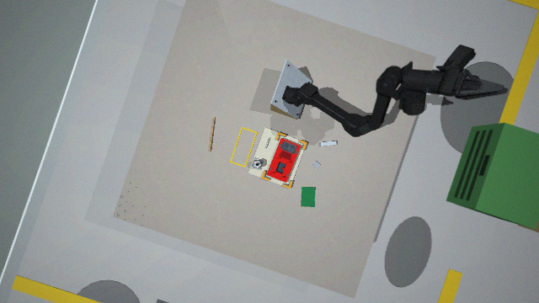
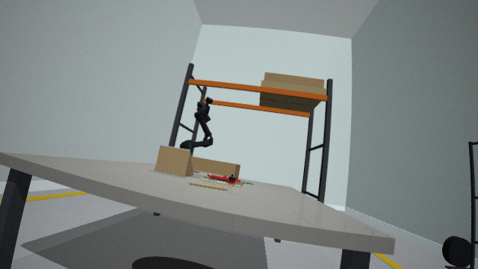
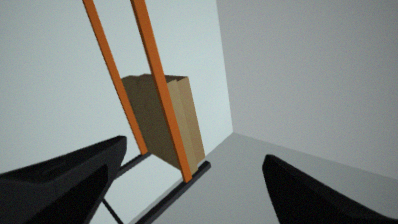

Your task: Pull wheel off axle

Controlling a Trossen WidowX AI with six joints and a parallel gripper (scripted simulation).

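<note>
Right now my gripper tip is 62 cm above the wheel, 48 cm to the left of it and 39 cm short of it. Round my gripper tip: green tile (66 cm below, 46 cm ahead, 18 cm to the right); then thin brown rod (75 cm to the right, 65 cm below, 33 cm ahead).
</note>
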